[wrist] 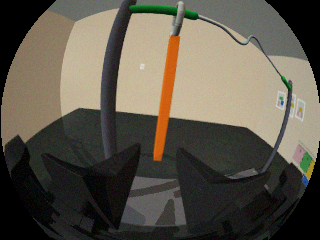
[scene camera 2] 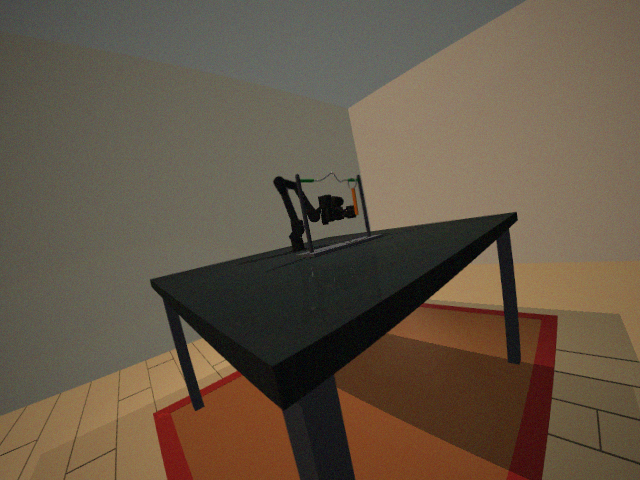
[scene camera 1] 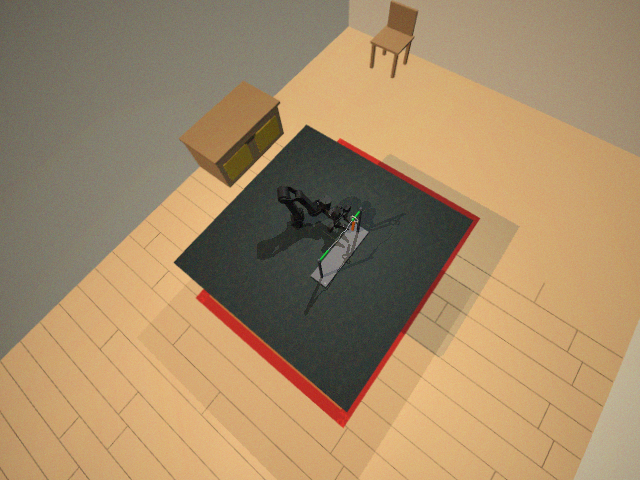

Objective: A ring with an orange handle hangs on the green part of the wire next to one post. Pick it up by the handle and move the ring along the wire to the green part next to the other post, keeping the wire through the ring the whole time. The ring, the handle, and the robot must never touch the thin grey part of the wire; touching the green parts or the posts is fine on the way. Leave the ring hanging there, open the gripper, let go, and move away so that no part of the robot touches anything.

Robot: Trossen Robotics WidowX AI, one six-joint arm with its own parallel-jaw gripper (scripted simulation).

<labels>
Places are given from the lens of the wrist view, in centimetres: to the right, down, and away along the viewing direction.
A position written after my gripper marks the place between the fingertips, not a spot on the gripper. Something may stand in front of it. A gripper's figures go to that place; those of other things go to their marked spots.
my gripper [wrist: 158,150]: 0, 2, 10
ring [wrist: 173,46]: 1, -6, 8
</labels>
